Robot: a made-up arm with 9 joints. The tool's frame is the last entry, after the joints.
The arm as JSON. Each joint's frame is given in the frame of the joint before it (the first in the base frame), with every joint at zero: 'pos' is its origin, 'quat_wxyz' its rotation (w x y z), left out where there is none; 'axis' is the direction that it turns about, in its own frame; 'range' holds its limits. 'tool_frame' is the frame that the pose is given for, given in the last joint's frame.
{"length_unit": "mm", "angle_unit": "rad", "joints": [
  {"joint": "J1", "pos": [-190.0, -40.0, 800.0], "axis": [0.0, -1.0, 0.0], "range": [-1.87, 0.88]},
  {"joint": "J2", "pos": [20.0, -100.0, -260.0], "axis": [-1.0, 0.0, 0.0], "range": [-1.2, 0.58]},
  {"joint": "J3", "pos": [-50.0, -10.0, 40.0], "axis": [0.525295, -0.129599, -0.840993], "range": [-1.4, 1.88]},
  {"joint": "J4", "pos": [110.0, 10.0, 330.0], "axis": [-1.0, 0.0, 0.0], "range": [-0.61, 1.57]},
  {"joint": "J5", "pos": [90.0, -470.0, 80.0], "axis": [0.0, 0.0, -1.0], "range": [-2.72, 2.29]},
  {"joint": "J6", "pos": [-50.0, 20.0, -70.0], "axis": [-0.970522, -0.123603, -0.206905], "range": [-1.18, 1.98]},
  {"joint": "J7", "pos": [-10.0, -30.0, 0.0], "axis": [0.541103, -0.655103, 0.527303], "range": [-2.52, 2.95]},
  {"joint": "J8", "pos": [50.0, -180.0, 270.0], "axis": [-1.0, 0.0, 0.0], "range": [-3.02, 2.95]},
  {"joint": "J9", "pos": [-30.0, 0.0, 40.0], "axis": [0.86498, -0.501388, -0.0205], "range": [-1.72, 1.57]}
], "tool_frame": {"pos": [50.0, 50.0, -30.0], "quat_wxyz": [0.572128, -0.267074, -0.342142, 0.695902]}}
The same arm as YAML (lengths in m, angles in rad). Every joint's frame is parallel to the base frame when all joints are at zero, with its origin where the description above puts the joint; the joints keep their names.
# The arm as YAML. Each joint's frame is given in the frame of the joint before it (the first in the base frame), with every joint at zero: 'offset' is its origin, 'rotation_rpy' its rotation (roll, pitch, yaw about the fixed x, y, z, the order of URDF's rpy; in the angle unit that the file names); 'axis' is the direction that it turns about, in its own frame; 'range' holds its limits. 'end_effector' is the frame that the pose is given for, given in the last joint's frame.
length_unit: m
angle_unit: rad
chain:
  - id: J1
    offset: [-0.19, -0.04, 0.8]
    rotation_rpy: [0.0, 0.0, 0.0]
    axis: "-y"
    range: [-1.87, 0.88]
  - id: J2
    offset: [0.02, -0.1, -0.26]
    rotation_rpy: [0.0, 0.0, 0.0]
    axis: "-x"
    range: [-1.2, 0.58]
  - id: J3
    offset: [-0.05, -0.01, 0.04]
    rotation_rpy: [0.0, 0.0, 0.0]
    axis: [0.525295, -0.129599, -0.840993]
    range: [-1.4, 1.88]
  - id: J4
    offset: [0.11, 0.01, 0.33]
    rotation_rpy: [0.0, 0.0, 0.0]
    axis: "-x"
    range: [-0.61, 1.57]
  - id: J5
    offset: [0.09, -0.47, 0.08]
    rotation_rpy: [0.0, 0.0, 0.0]
    axis: "-z"
    range: [-2.72, 2.29]
  - id: J6
    offset: [-0.05, 0.02, -0.07]
    rotation_rpy: [0.0, 0.0, 0.0]
    axis: [-0.970522, -0.123603, -0.206905]
    range: [-1.18, 1.98]
  - id: J7
    offset: [-0.01, -0.03, 0.0]
    rotation_rpy: [0.0, 0.0, 0.0]
    axis: [0.541103, -0.655103, 0.527303]
    range: [-2.52, 2.95]
  - id: J8
    offset: [0.05, -0.18, 0.27]
    rotation_rpy: [0.0, 0.0, 0.0]
    axis: "-x"
    range: [-3.02, 2.95]
  - id: J9
    offset: [-0.03, 0.0, 0.04]
    rotation_rpy: [0.0, 0.0, 0.0]
    axis: [0.86498, -0.501388, -0.0205]
    range: [-1.72, 1.57]
end_effector:
  offset: [0.05, 0.05, -0.03]
  rotation_rpy: [-0.8978, -0.0198, 1.7749]

